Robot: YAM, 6 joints.
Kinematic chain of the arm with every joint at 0, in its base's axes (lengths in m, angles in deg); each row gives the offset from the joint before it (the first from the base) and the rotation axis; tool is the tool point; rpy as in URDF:
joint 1: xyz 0 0 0.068 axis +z
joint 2: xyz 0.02 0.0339 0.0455 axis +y
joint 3: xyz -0.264 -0.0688 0 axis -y
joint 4: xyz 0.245 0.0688 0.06 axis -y
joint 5: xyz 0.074 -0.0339 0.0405 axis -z
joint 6: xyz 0.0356 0 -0.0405 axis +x
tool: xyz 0 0 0 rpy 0 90 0
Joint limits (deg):
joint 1: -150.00..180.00
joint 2: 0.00..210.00
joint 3: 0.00..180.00
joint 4: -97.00..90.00
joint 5: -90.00..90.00
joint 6: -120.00..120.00
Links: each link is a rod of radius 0.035 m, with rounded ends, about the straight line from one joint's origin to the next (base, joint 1, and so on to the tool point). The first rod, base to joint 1, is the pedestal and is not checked.
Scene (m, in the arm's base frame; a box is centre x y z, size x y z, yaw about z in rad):
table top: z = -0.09
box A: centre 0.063 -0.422 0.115 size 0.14 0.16 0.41 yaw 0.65
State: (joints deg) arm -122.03 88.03 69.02 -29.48 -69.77 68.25
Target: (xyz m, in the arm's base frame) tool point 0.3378 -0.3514 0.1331
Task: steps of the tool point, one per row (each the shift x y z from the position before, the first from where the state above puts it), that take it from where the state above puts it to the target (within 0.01 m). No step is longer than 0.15 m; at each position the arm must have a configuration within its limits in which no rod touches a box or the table.
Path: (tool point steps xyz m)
1: 0.0602 0.0105 -0.1049
2: 0.0601 0.0505 -0.0690
3: 0.0425 0.0700 -0.0286
4: 0.0203 0.0669 0.0060
5: 0.0043 0.0481 0.0290
6: 0.0173 -0.0410 -0.0443
7: 0.0302 -0.0543 -0.0347
8: 0.0453 -0.0628 -0.0172
9: 0.0596 -0.0632 0.0073
10: 0.0691 -0.0535 0.0359
11: 0.0699 -0.0342 0.0640

